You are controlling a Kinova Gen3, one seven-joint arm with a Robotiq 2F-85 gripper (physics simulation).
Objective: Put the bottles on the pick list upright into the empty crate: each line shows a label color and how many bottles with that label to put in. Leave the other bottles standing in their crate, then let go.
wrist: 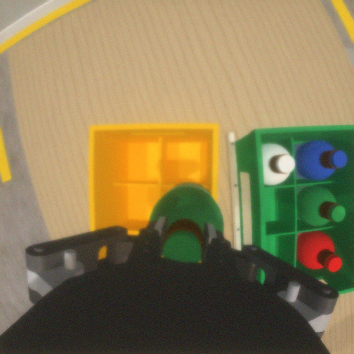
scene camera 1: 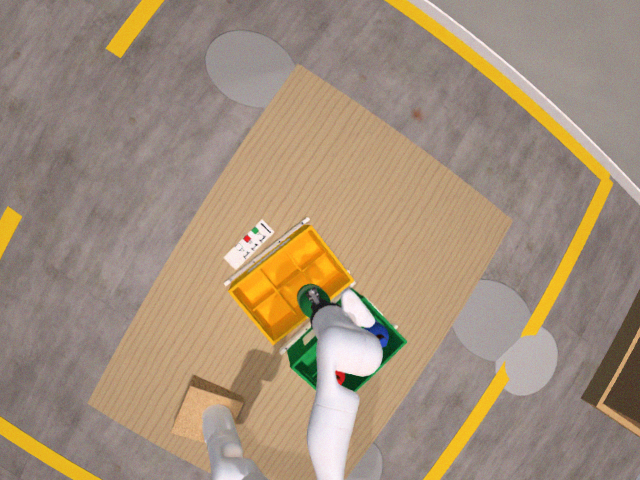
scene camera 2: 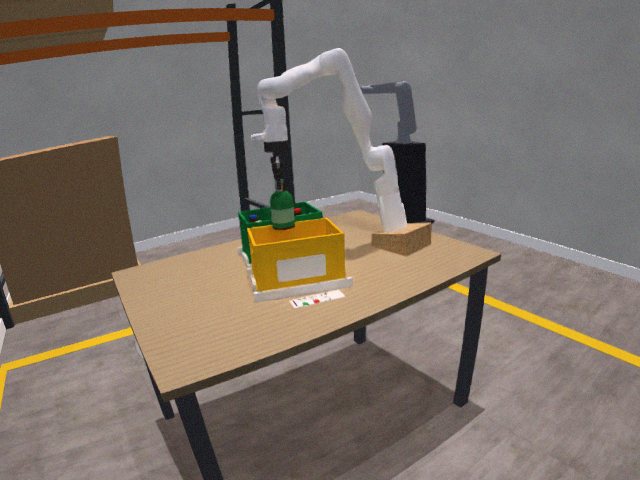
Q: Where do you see a blue bottle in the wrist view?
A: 315, 159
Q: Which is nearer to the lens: the white bottle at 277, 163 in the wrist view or the red bottle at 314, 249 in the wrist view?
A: The white bottle.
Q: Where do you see a green bottle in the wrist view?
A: At 188, 205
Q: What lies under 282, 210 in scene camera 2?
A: A green bottle.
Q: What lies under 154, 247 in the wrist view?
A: My gripper.
